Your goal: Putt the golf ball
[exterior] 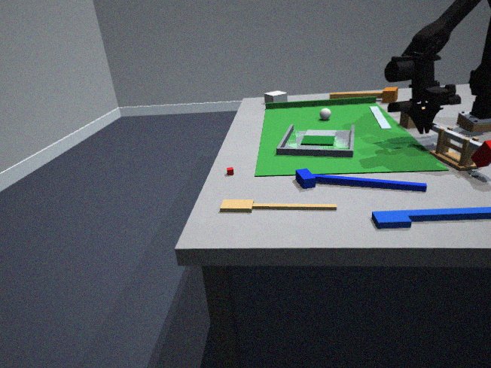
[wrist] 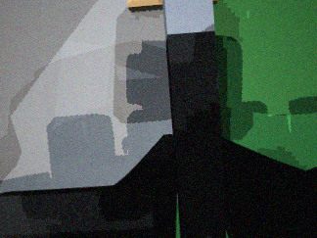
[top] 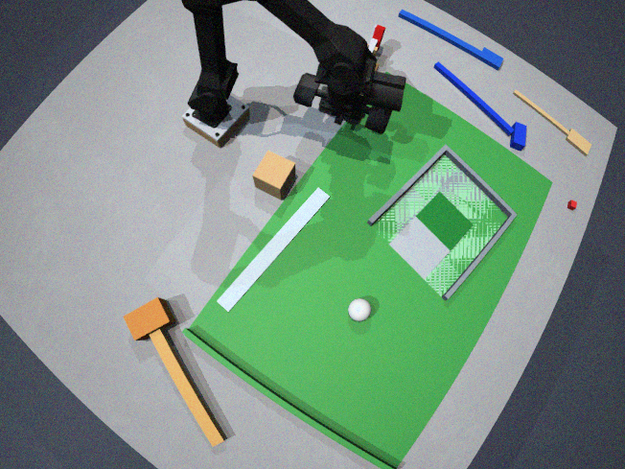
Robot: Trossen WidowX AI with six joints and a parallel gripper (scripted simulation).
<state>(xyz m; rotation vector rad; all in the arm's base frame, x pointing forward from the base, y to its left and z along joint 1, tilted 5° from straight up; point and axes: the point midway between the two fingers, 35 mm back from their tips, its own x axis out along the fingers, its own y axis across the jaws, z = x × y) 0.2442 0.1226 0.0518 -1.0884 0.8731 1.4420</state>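
Now: gripper tip 30 mm short of the white strip, 310 mm to the left of it and 30 mm above it. Round my gripper tip: wooden rack 20 mm behind, 130 mm to the left; tan cube 50 mm behind, 190 mm to the right; red putter 20 mm behind, 110 mm to the left, 30 mm above.
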